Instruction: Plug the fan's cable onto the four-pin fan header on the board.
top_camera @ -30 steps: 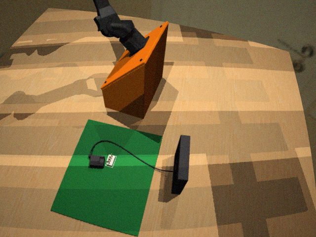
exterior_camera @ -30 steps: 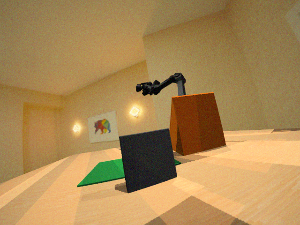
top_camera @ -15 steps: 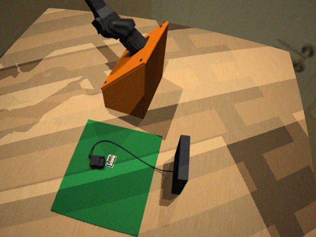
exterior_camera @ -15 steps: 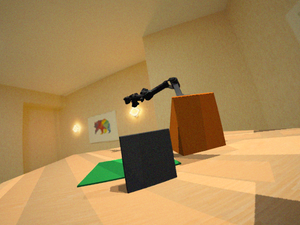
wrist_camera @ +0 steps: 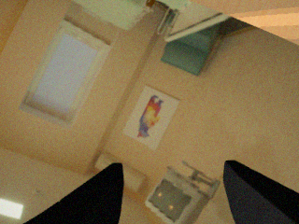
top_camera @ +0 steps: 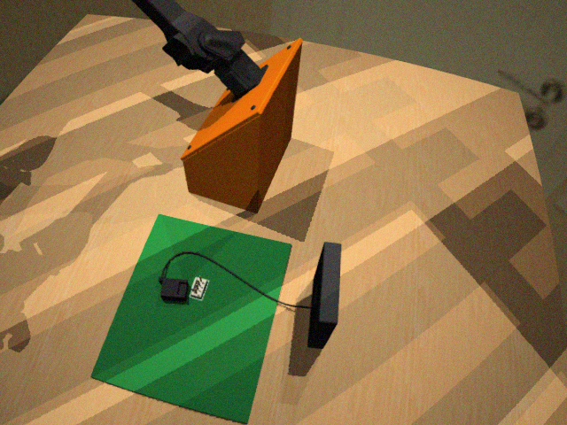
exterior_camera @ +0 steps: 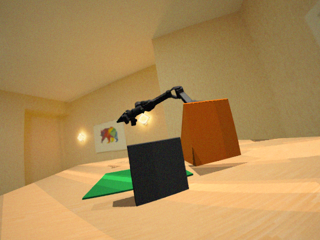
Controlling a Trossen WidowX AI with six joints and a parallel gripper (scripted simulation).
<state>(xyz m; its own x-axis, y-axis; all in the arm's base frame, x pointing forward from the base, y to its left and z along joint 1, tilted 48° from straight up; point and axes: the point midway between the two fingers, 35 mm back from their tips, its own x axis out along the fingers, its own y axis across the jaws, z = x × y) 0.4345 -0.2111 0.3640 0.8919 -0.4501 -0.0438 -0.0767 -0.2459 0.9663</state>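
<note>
Now: the dark plug 39 cm to the left of my gripper tip, 28 cm below it and 14 cm behind it. From my gripper tip the other things lie so: green board: 43 cm to the left, 31 cm below, 12 cm behind; white four-pin header: 42 cm to the left, 30 cm below, 16 cm behind; dark fan: 61 cm to the left, 24 cm below, 17 cm behind.
</note>
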